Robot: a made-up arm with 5 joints.
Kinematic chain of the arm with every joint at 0, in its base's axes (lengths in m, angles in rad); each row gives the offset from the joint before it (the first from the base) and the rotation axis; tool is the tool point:
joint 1: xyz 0 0 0.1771 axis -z
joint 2: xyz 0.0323 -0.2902 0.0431 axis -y
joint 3: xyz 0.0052 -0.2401 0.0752 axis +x
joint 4: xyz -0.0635 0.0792 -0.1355 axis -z
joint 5: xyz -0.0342 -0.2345 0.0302 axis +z
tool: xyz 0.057 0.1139 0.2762
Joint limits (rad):
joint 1: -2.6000..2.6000
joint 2: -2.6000..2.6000
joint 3: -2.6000..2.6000
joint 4: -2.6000..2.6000
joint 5: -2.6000..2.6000
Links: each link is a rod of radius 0.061 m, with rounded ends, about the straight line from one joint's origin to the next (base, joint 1, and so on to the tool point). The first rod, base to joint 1, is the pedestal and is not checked.
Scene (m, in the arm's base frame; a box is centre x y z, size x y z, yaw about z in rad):
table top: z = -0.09
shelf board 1: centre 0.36 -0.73 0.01 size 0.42 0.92 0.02 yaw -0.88
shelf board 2: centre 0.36 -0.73 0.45 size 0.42 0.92 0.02 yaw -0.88
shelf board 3: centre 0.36 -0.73 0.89 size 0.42 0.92 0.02 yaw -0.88
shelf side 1: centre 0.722 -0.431 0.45 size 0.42 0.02 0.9 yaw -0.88
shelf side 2: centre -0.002 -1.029 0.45 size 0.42 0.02 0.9 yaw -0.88
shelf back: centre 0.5 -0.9 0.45 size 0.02 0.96 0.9 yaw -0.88
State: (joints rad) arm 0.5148 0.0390 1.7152 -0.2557 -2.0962
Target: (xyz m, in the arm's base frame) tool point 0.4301 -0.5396 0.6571
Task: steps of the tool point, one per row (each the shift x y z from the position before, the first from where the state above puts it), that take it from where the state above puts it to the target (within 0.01 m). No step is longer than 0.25 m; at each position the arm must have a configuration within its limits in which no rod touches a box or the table.
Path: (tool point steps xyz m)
1: -0.2118 0.0433 0.0227
2: -0.1927 0.1039 0.0718
3: -0.1327 0.1620 0.1104
4: -0.0414 0.1975 0.1246
5: 0.0588 0.1971 0.1077
6: 0.1401 0.1618 0.0616
7: -0.0452 -0.2095 0.0295
8: 0.0247 -0.2145 0.0253
9: 0.0927 -0.1964 0.0211
10: 0.1513 -0.1572 0.0171
11: 0.1941 -0.1014 0.0132
12: 0.2170 -0.0349 0.0095
13: 0.2176 0.0354 0.0059
14: 0.1960 0.1021 0.0024

